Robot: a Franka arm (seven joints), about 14 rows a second.
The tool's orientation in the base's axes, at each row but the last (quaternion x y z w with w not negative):
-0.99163 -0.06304 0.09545 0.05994
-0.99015 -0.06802 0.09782 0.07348
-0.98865 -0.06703 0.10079 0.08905
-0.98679 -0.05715 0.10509 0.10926
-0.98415 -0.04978 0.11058 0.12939
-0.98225 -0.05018 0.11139 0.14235
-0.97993 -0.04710 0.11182 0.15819
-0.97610 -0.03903 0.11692 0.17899
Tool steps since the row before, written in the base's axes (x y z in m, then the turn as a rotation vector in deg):
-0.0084 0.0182 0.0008 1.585 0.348 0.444
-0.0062 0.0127 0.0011 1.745 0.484 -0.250
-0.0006 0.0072 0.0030 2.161 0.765 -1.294
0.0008 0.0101 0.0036 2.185 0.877 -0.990
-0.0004 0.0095 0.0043 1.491 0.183 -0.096
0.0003 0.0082 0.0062 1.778 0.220 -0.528
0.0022 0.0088 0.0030 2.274 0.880 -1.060
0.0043 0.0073 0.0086 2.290 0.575 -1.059
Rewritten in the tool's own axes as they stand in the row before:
-0.0058 -0.0190 0.0028 1.510 -0.221 -0.708
-0.0043 -0.0134 0.0019 1.814 -0.225 -0.049
-0.0001 -0.0077 -0.0016 2.455 -0.253 0.915
0.0014 -0.0105 -0.0016 2.434 -0.429 0.643
-0.0001 -0.0103 -0.0016 1.490 -0.047 -0.209
0.0001 -0.0096 -0.0037 1.862 0.062 0.138
0.0026 -0.0092 -0.0007 2.536 -0.363 0.712
0.0032 -0.0097 -0.0064 2.515 -0.078 0.603

